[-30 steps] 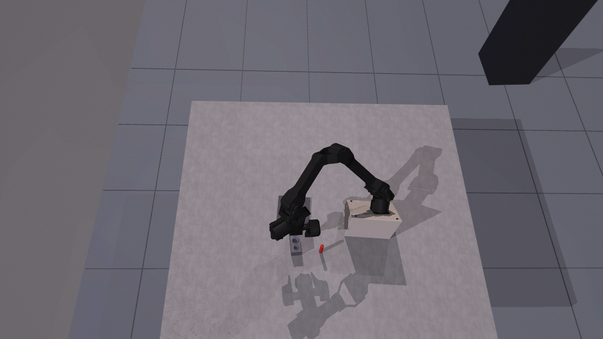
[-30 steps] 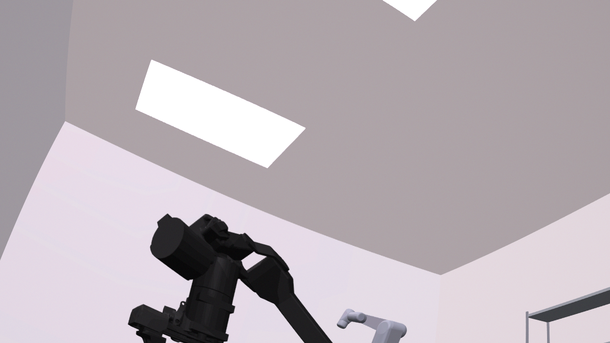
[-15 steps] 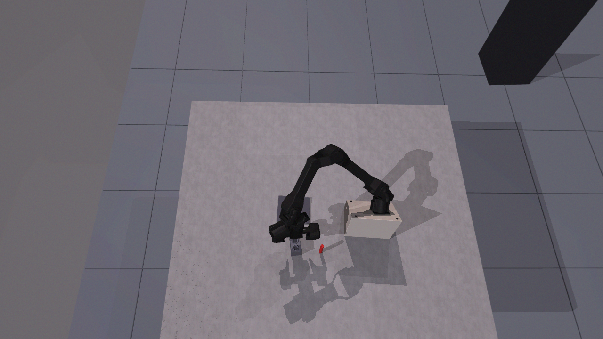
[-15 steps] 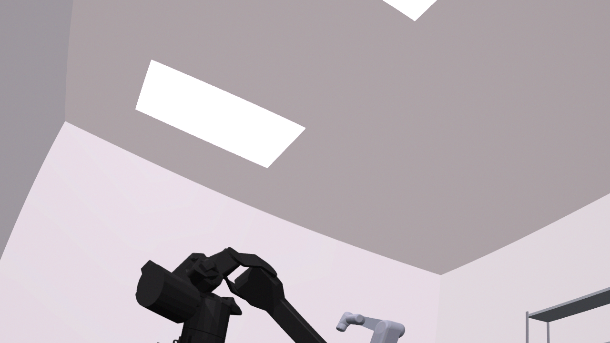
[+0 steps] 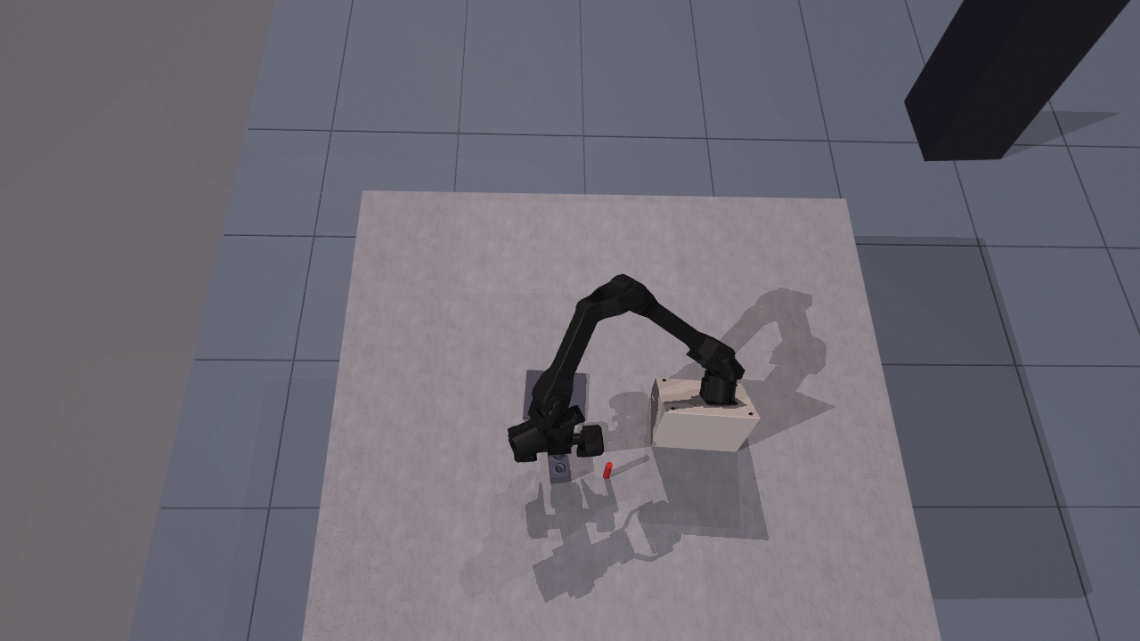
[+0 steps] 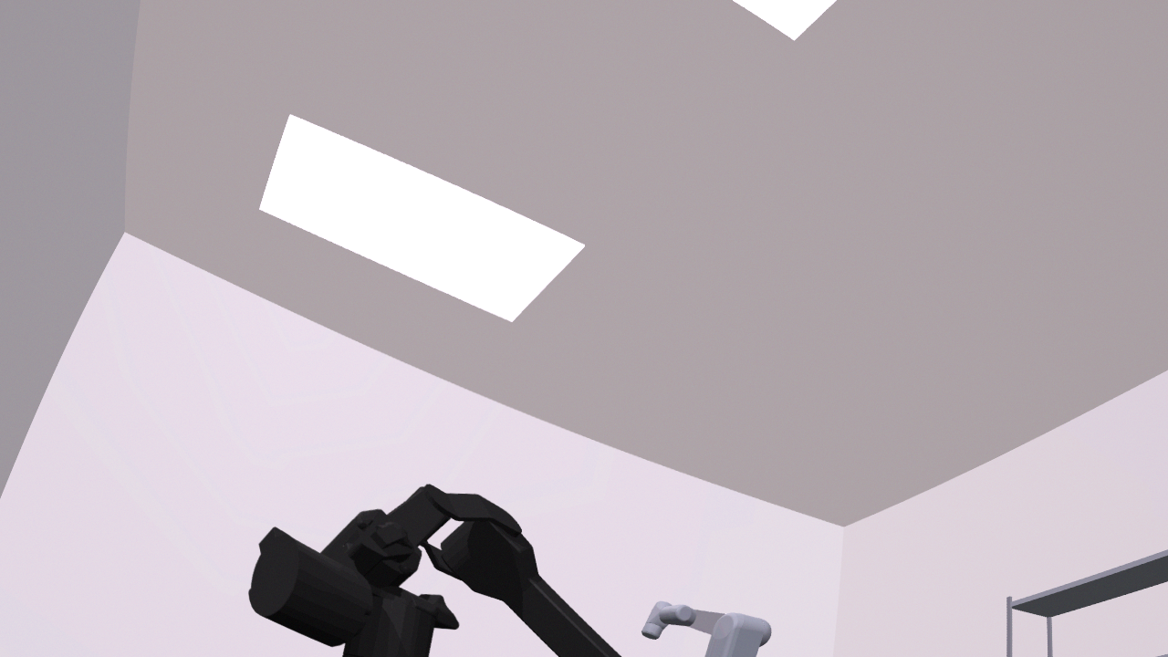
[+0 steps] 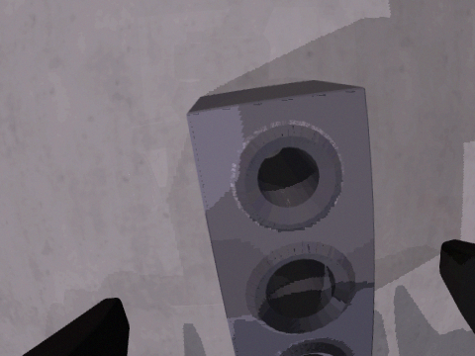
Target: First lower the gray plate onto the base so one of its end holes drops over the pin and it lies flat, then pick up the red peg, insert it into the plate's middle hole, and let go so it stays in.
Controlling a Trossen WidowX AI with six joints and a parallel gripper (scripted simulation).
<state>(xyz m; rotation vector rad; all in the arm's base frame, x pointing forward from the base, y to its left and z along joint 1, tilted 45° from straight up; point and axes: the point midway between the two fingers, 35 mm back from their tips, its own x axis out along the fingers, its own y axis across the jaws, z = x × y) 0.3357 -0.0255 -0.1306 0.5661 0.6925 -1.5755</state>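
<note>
Now: the gray plate 10 mm below my gripper tip. Round my gripper tip: red peg (110 mm behind, 40 mm to the left, 10 mm below).
</note>
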